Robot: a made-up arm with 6 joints. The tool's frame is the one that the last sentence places.
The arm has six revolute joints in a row. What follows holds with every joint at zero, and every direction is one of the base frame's.
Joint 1 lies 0.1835 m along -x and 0.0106 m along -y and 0.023 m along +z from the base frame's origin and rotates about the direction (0.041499, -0.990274, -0.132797), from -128.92 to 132.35 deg.
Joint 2 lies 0.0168 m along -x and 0.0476 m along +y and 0.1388 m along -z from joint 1 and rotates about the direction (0.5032, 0.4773, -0.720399), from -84.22 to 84.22 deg.
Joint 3 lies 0.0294 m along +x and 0.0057 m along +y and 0.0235 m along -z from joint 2 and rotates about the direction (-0.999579, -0.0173, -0.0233), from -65.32 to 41.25 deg.
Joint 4 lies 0.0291 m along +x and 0.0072 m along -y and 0.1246 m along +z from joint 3 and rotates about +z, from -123.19 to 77.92 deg.
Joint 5 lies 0.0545 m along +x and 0.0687 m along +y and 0.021 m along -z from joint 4 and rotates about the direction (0.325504, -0.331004, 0.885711), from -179.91 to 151.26 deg.
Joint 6 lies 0.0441 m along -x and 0.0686 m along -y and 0.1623 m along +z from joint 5 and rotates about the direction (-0.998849, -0.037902, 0.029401), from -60.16 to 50.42 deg.
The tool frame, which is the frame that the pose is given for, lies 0.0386 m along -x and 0.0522 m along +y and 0.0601 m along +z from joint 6; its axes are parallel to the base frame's.
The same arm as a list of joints. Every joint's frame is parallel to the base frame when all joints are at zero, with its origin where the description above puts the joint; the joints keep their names.
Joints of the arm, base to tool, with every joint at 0 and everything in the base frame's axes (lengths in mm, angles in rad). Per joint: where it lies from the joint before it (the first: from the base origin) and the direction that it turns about. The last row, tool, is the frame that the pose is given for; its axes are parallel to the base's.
joint 1: axis 0.041499 -0.990274 -0.132797 offset -183.5 -10.6 23
joint 2: axis 0.5032 0.4773 -0.720399 offset -16.8 47.6 -138.8
joint 3: axis -0.999579 -0.0173 -0.0233 offset 29.4 5.7 -23.5
joint 4: axis +z offset 29.1 -7.2 124.6
joint 5: axis 0.325504 -0.331004 0.885711 offset 54.5 68.7 -21
joint 6: axis -0.998849 -0.037902 0.029401 offset -44.1 -68.6 162.3
tool: offset -38.6 52.2 60.1
Joint limits (rad, base to tool): -2.2501..2.3099 -1.4699..1.4699 -1.14..0.7199 -2.1501..1.36 -3.14..2.64 -1.05..0.88

